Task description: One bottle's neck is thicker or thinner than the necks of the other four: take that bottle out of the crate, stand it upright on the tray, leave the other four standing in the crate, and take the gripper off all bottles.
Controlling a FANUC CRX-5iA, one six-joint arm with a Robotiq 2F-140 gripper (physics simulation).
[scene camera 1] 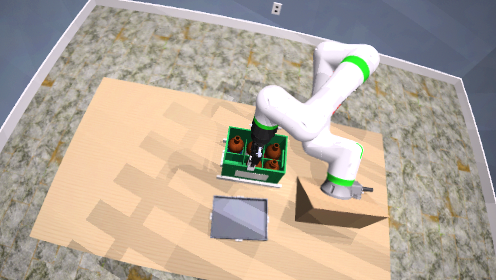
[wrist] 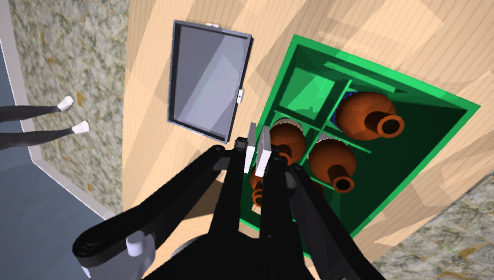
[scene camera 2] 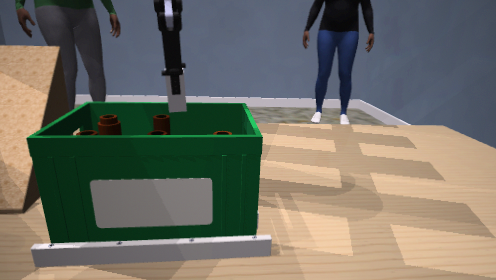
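Pixels of known places: gripper, between the fingertips: [scene camera 1: 250, 168] [wrist: 257, 134] [scene camera 2: 177, 108]; arm's base, origin of its link: [scene camera 1: 336, 192].
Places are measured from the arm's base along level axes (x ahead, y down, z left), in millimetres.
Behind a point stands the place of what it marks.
Note:
A green crate [scene camera 1: 277, 177] @(x 279, y -1, z -35 mm) [scene camera 2: 150, 165] @(x 390, y -20, z -224 mm) [wrist: 385, 71] @(x 525, y -57, z -137 mm) holds brown bottles standing in its compartments. One bottle [scene camera 1: 236, 145] @(x 480, y -8, z -159 mm) [wrist: 367, 117] @(x 481, y -15, z -165 mm) stands in a corner. Another bottle [scene camera 1: 274, 151] @(x 302, y -10, z -157 mm) also shows in scene camera 1, and another [wrist: 332, 160] @(x 406, y -8, z -161 mm) shows in the wrist view, as does one [wrist: 287, 140] @(x 407, y -7, z -86 mm) near the fingers. A further bottle [wrist: 257, 192] @(x 314, y -38, z -77 mm) is partly hidden by the fingers. One compartment is empty. My gripper [scene camera 1: 252, 165] @(x 410, y -46, z -42 mm) [scene camera 2: 177, 107] @(x 410, y -46, z -42 mm) [wrist: 257, 134] @(x 410, y -46, z -42 mm) is shut, its pads almost together with no bottle between them, just above the bottle necks. The grey tray [scene camera 1: 239, 218] @(x 419, y 113, z 145 mm) [wrist: 207, 80] @(x 432, y 113, z 142 mm) is empty.
The arm's base stands on a wooden block [scene camera 1: 345, 220] @(x -37, y -10, z 129 mm) [scene camera 2: 25, 125] @(x 129, y -4, z 2 mm) beside the crate and tray. White strips [scene camera 1: 250, 181] @(x 389, y 90, z -32 mm) [scene camera 2: 150, 250] @(x 383, y 98, z -236 mm) lie along the crate's foot. Two people, one in blue trousers [scene camera 2: 337, 55] and one in grey trousers [scene camera 2: 72, 40], stand beyond the table.

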